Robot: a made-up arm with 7 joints. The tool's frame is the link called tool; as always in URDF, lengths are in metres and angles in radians. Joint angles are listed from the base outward.
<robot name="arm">
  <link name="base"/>
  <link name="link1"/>
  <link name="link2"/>
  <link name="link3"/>
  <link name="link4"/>
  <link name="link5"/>
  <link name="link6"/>
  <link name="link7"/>
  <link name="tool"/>
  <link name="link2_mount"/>
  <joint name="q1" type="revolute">
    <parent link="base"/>
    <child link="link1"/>
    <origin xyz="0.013 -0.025 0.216"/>
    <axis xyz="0 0.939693 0.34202"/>
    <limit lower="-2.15" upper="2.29"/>
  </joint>
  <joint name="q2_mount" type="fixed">
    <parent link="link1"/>
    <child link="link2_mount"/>
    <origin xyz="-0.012 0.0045 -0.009"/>
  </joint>
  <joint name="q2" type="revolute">
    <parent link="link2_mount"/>
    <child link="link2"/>
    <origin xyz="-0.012 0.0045 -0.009"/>
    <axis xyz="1 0 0"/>
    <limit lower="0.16" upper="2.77"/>
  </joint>
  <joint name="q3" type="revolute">
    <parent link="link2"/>
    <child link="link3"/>
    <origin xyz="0.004 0 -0.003"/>
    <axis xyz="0 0 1"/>
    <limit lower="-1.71" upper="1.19"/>
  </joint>
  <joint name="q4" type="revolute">
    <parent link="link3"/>
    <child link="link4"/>
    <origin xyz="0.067 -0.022 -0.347"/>
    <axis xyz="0 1 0"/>
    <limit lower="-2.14" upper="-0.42"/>
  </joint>
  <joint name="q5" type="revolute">
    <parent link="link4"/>
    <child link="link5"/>
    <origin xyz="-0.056 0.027 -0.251"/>
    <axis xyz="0 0 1"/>
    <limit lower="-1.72" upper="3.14"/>
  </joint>
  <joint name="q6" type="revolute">
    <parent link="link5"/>
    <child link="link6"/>
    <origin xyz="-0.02 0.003 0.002"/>
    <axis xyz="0 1 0"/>
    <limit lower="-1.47" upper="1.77"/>
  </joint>
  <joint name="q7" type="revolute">
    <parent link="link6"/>
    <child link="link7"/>
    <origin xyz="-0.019 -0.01 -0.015"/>
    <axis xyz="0 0 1"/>
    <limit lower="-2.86" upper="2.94"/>
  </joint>
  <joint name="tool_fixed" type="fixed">
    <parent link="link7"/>
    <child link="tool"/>
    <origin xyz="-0.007 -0.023 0.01" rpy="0 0 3.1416"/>
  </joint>
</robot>
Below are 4 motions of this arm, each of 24 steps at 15 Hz.
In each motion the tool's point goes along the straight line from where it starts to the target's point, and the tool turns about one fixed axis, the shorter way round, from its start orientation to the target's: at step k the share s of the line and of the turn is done. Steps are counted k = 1, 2, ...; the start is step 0. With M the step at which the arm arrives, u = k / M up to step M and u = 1 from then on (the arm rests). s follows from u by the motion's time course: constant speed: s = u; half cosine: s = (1 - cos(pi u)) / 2; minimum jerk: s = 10 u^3 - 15 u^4 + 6 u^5.
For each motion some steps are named. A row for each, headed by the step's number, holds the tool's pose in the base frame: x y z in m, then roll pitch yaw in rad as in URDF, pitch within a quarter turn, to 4 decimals.
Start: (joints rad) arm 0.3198 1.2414 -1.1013 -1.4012 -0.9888 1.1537 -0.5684
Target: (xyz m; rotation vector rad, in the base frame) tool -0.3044 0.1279 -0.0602 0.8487 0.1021 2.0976
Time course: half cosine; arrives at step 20
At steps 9, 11, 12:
9: -0.1439 0.2691 -0.1310 0.3744 -0.9113 1.0336
11: -0.1873 0.2309 -0.1118 0.3391 -0.8147 1.3510
12: -0.2085 0.2122 -0.1025 0.3389 -0.7662 1.4928

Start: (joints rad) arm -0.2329 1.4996 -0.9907 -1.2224 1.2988 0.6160 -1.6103
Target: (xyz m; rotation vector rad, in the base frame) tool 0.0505 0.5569 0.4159 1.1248 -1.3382 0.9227
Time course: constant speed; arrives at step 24
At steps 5, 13, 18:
5: 0.1633 0.4731 0.0465 -0.1156 -0.6492 1.4643
13: 0.1158 0.5084 0.2020 -0.0598 -1.0787 1.3952
18: 0.0861 0.5304 0.2992 0.0908 -1.3435 1.2372

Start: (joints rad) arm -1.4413 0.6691 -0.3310 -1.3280 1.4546 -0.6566 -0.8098
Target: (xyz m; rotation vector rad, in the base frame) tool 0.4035 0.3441 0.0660 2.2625 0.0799 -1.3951
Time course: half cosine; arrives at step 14
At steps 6, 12, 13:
6: 0.4913 0.0784 0.2772 2.8942 0.4913 -0.1514
12: 0.4106 0.3226 0.0831 2.4254 0.9880 -0.3422
13: 0.4053 0.3387 0.0703 2.3764 1.0172 -0.3747

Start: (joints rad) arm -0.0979 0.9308 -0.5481 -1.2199 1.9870 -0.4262 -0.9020
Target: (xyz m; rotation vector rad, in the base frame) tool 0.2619 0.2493 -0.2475 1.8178 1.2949 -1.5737
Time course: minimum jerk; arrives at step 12
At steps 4, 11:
4: 0.2842 0.2319 -0.2199 -0.7444 1.3380 2.8411
11: 0.2620 0.2492 -0.2473 -2.3919 1.1821 1.7510

